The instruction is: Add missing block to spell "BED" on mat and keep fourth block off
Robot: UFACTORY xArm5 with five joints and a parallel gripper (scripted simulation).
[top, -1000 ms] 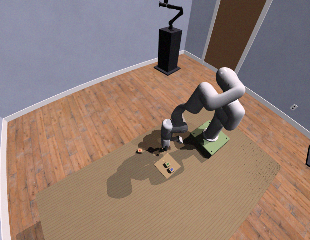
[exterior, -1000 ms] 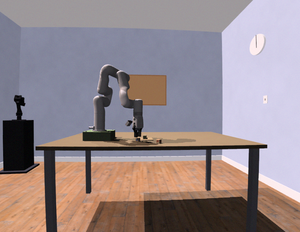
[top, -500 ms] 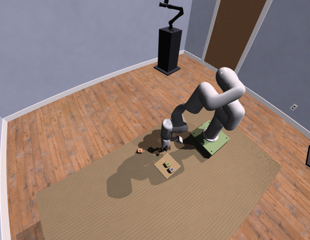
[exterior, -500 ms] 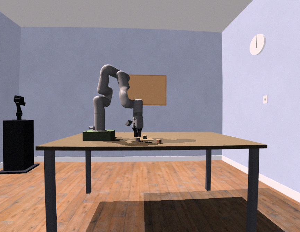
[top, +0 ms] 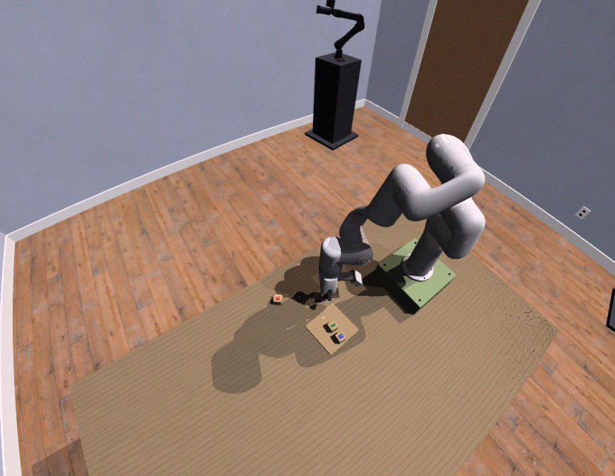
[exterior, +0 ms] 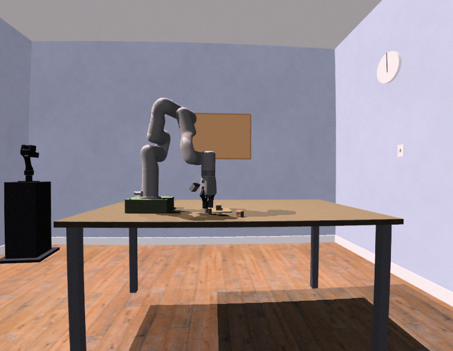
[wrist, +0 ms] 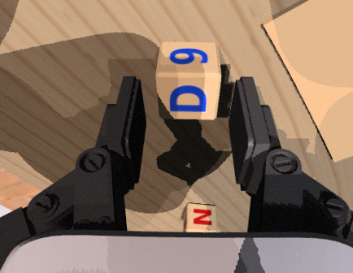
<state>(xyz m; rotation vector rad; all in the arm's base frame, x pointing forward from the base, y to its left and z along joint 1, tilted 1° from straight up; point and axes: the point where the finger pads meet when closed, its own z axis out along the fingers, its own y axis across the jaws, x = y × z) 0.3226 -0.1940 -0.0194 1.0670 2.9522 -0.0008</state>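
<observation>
The tan mat lies 11 cm to the left of my hand, 8 cm ahead of it and 5 cm below it.
</observation>
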